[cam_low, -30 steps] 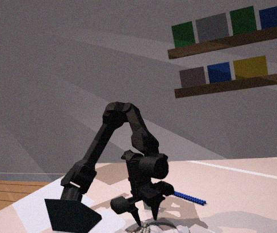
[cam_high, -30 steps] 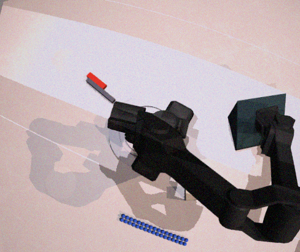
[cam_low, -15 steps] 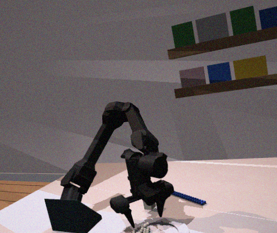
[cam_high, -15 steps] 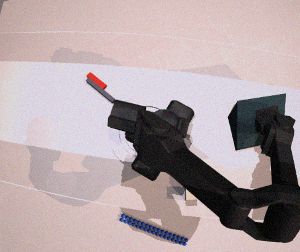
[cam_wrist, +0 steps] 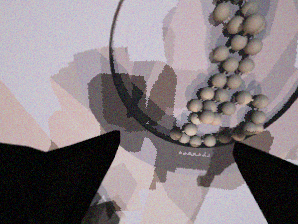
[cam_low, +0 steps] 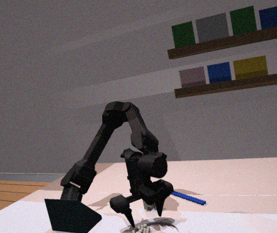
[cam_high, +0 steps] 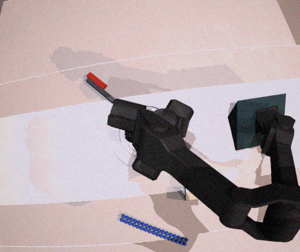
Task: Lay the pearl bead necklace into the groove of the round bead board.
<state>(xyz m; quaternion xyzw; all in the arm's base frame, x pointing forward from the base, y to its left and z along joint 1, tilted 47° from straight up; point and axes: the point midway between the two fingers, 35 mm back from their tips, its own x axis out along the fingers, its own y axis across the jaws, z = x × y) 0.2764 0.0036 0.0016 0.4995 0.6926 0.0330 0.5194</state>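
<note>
My gripper tip is now 40 mm short of the round bead board, 50 mm to the left of it and 10 mm above it. Round my gripper tip: small beige cube (40 mm behind, 130 mm to the left); grey block (140 mm ahead, 220 mm to the right, 20 mm below).
</note>
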